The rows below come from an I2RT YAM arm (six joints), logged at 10 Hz.
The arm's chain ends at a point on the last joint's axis. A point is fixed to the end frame.
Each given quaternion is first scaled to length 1.
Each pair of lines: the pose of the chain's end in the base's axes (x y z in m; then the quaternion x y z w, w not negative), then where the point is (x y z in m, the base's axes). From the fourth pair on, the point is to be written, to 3 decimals.
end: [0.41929 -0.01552 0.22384 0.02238 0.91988 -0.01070 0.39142]
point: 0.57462 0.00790 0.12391
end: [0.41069 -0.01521 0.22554 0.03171 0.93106 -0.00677 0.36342]
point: 0.56010 0.00772 0.11685
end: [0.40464 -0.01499 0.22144 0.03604 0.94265 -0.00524 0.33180]
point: 0.54658 0.00789 0.10315
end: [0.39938 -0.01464 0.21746 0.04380 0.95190 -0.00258 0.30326]
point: 0.534 0.008 0.091
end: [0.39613 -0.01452 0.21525 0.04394 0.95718 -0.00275 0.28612]
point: 0.526 0.008 0.084
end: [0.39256 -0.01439 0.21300 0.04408 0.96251 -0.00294 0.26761]
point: 0.518 0.009 0.077
